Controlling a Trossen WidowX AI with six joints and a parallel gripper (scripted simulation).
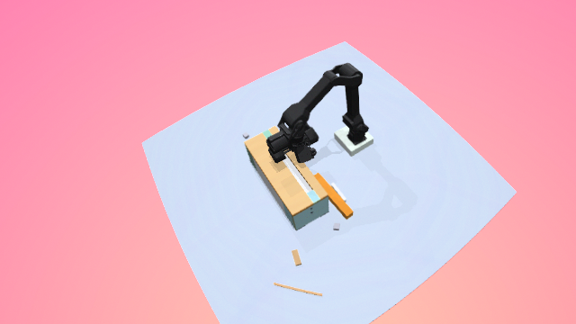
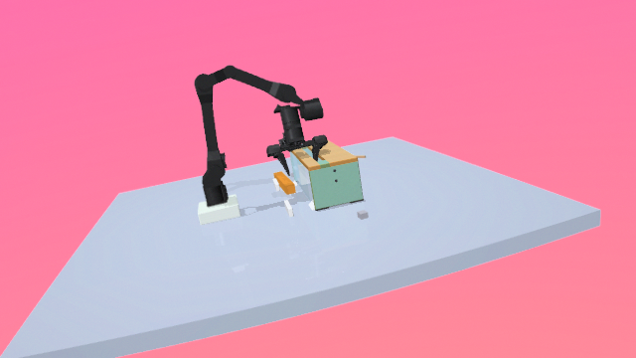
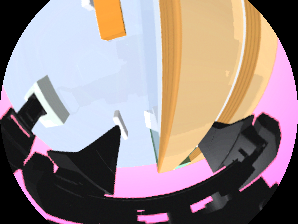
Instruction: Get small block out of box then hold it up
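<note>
Now: the blue block 6 cm ahead of my gripper tip and 2 cm to the right of it. Round my gripper tip: box: 3 cm ahead, 7 cm to the left, 2 cm below; thin stick: 26 cm ahead, 46 cm to the left, 8 cm below; orange bar: 4 cm behind, 21 cm to the left, 7 cm below.
</note>
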